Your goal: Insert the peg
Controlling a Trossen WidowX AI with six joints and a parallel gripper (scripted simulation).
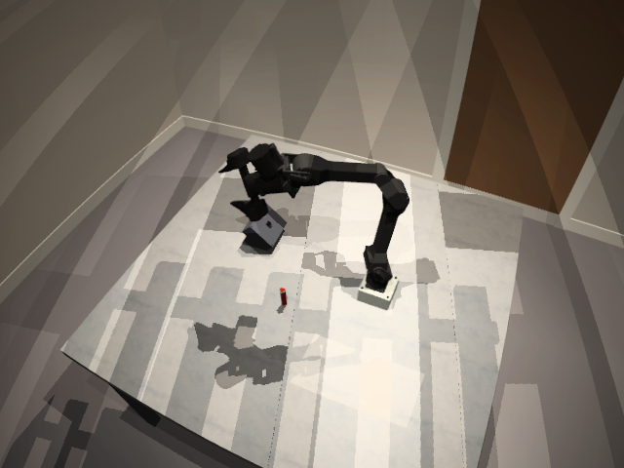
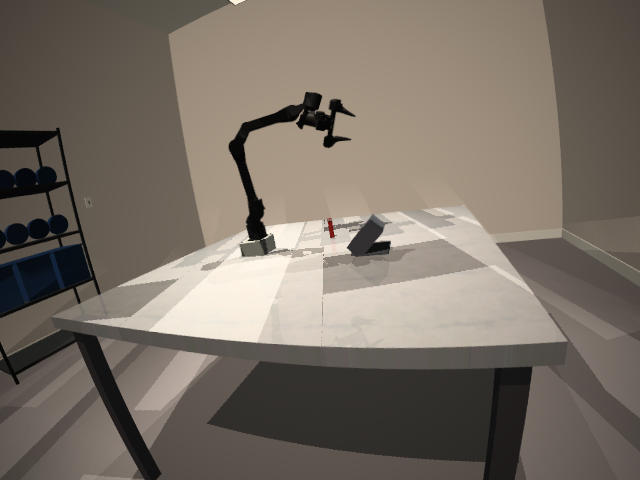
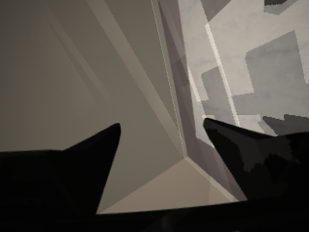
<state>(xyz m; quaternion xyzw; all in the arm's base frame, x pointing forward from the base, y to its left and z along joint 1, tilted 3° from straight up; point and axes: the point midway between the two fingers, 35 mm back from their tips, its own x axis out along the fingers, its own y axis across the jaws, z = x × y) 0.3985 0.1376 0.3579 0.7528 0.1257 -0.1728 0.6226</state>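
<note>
My gripper tip is now 36 cm above the red peg, 16 cm past it and 3 cm to the right of it. Also, from my gripper tip: grey sloped panel 37 cm below, 21 cm to the right, 3 cm ahead.
</note>
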